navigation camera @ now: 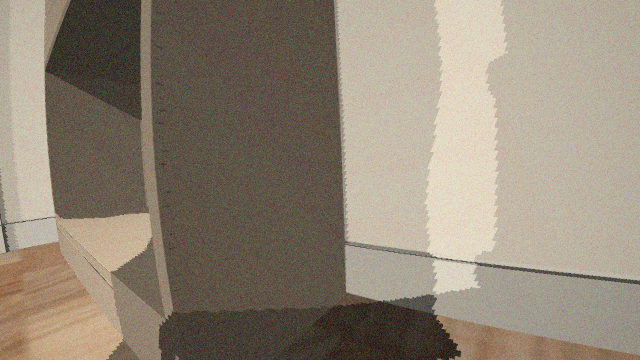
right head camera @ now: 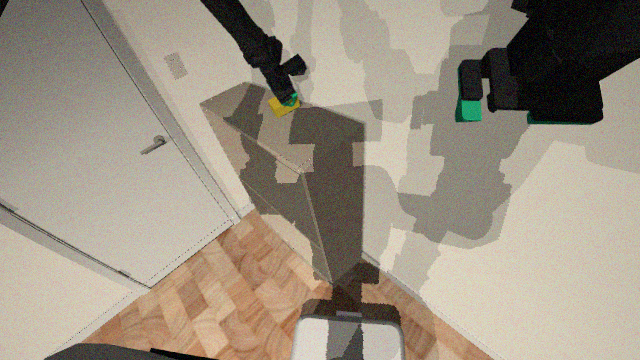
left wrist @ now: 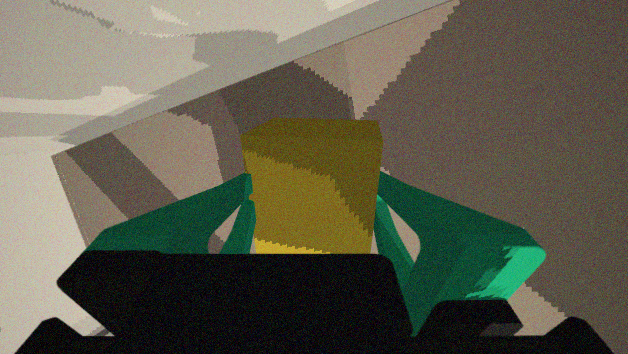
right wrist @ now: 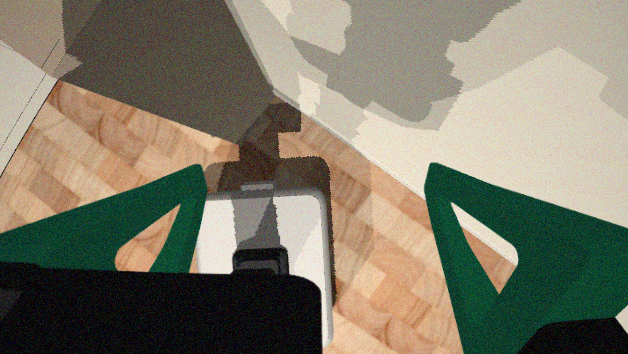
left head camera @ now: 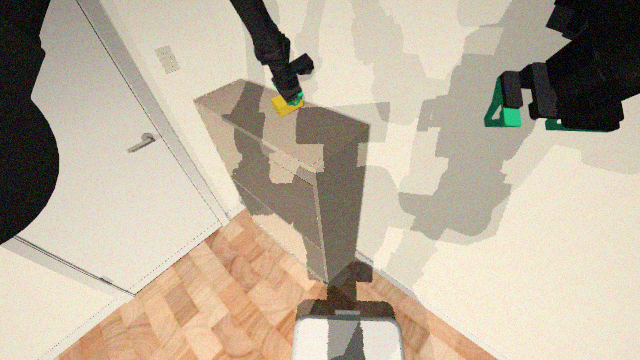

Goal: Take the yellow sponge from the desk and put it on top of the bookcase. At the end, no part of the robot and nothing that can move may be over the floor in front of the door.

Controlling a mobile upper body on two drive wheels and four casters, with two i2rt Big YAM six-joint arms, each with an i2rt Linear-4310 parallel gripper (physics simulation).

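Frame: origin at the left arm's base, x back, y right, z up, level; millimetres.
Seen in the pictures: left gripper, fingertip midpoint: point(right head camera: 288, 100) point(left wrist: 313, 178) point(left head camera: 292, 99); right gripper, fingertip midpoint: point(right head camera: 492, 118) point(right wrist: 315, 176) point(left head camera: 515, 124).
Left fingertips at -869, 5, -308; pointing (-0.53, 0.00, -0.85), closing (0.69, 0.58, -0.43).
A point is followed by its place in that frame, as x, y, z.
The yellow sponge point(left head camera: 281, 106) {-807, -24, -304} point(right head camera: 280, 107) {-812, -13, -306} point(left wrist: 310, 210) {-857, 1, -290} is gripped between the green fingers of my left gripper point(left head camera: 295, 100) {-869, 5, -308} point(right head camera: 290, 101) {-869, 5, -308} point(left wrist: 313, 178) {-869, 5, -308}, which is shut on it. Both are over the top of the brown bookcase point(left head camera: 340, 132) {-702, 187, -350} point(right head camera: 325, 127) {-731, 157, -350} point(left wrist: 500, 125) {-820, 83, -350}, near its back edge along the wall. I cannot tell whether the sponge touches the top. My right gripper point(left head camera: 533, 120) point(right head camera: 502, 115) {-376, 454, -110} point(right wrist: 315, 176) {-376, 454, -110} is wide open and empty, off to the right of the bookcase. The desk does not show.
The closed door point(left head camera: 100, 100) {-864, -850, -241} point(right head camera: 100, 125) {-784, -914, -288} is left of the bookcase, with wood floor point(left head camera: 190, 300) {-383, -800, -1410} point(right head camera: 200, 295) {-382, -803, -1410} before it. My white base point(left head camera: 312, 345) {-183, 62, -1150} point(right wrist: 300, 225) {-185, 384, -1150} is close to the bookcase's near end. In the navigation camera, the bookcase's side panel point(navigation camera: 245, 150) {-594, 171, -1168} stands close ahead beside the wall point(navigation camera: 565, 150) {-579, 527, -1180}.
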